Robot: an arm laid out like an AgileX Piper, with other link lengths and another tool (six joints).
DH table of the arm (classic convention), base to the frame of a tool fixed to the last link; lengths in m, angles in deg. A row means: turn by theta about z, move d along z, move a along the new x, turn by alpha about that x. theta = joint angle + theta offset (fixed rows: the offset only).
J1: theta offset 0; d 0.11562; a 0; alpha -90
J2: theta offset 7.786; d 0; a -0.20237; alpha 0
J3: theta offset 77.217; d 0; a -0.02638; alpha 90
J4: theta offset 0; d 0.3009; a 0; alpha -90
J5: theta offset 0; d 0; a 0; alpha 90
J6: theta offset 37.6; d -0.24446; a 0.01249; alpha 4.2
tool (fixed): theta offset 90; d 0.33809; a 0; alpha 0
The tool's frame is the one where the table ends.
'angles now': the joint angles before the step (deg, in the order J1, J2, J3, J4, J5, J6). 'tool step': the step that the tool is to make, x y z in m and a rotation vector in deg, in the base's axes. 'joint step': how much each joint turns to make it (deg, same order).
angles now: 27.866 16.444 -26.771 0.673 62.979 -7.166
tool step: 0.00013 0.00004 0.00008 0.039 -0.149 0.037
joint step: -0.002 -0.043 0.025 0.001 -0.131 -0.054
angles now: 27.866 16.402 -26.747 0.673 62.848 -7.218
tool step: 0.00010 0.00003 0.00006 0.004 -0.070 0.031
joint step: -0.001 0.001 -0.001 0.001 -0.063 -0.044
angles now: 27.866 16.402 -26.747 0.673 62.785 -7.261
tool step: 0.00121 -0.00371 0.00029 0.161 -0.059 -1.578
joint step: -1.611 -0.126 0.000 0.122 0.000 -0.001
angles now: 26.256 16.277 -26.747 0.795 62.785 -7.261
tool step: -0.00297 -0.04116 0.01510 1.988 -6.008 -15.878
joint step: -15.893 -6.236 -0.002 0.000 -0.070 0.000
